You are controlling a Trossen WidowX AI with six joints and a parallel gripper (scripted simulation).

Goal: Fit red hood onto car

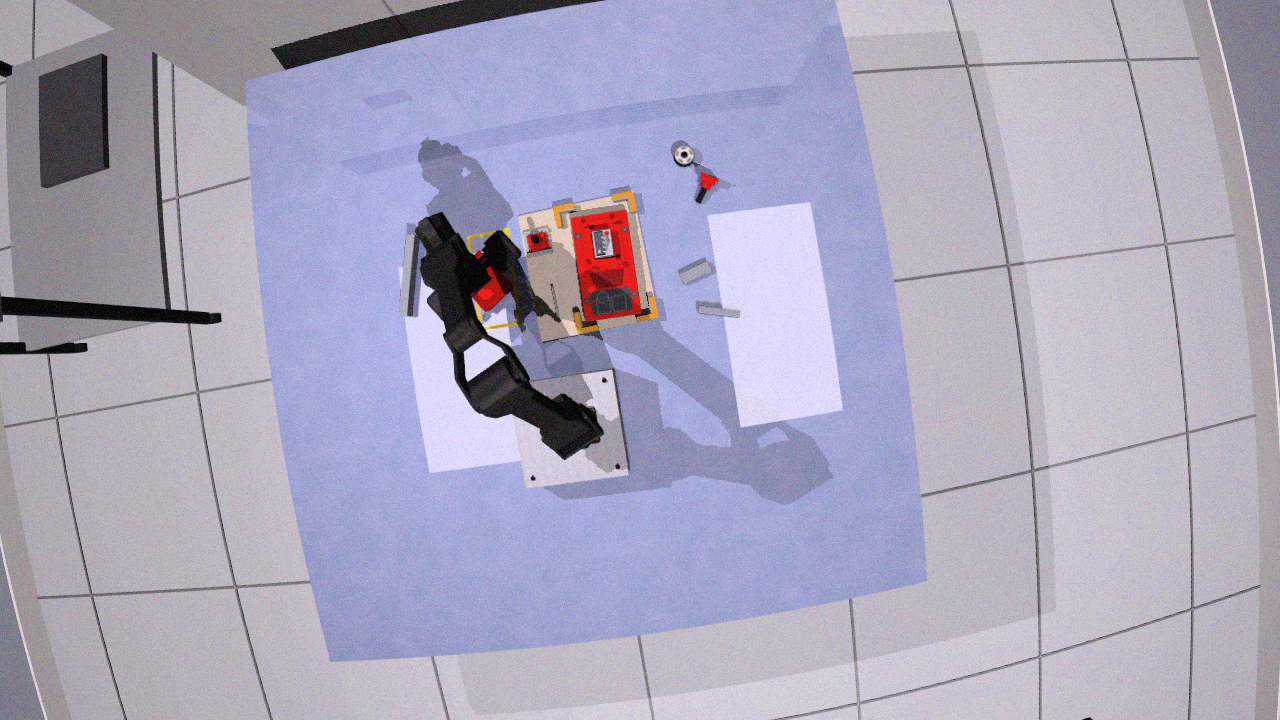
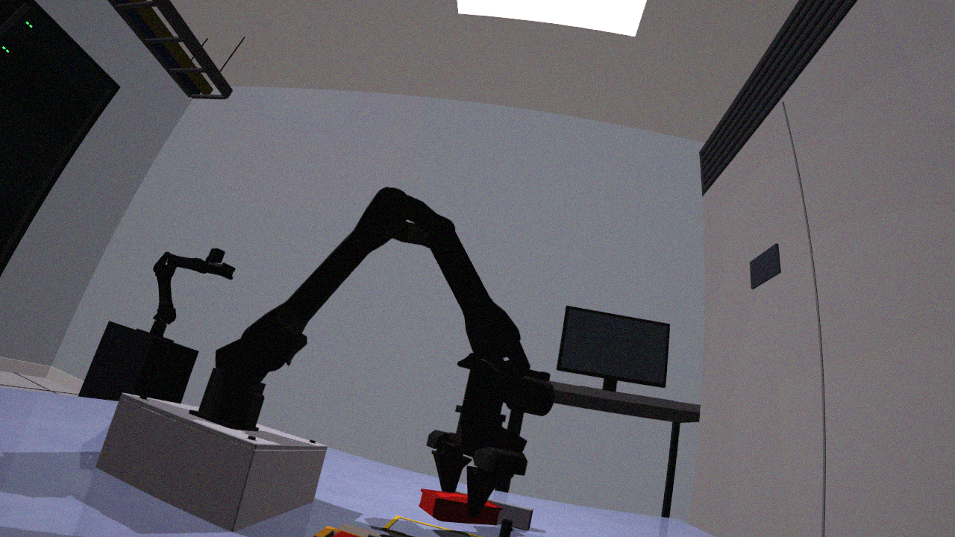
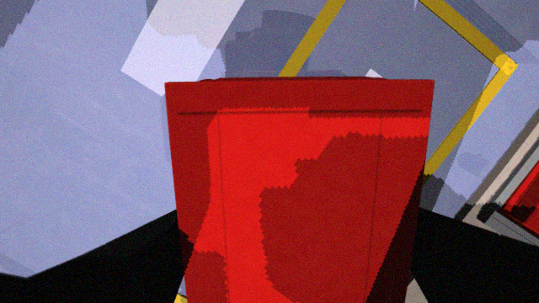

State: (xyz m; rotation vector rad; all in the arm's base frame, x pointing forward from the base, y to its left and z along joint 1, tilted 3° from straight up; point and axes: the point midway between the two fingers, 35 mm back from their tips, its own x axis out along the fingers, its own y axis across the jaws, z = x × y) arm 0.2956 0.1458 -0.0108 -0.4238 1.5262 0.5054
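Now: the engine block 23 cm to the right of my gripper tip, 3 cm ahead of it and 1 cm below it. From my gripper tip the other things lie so: wheel 42 cm to the right, 19 cm ahead, 3 cm below; then red hood 1 cm above.
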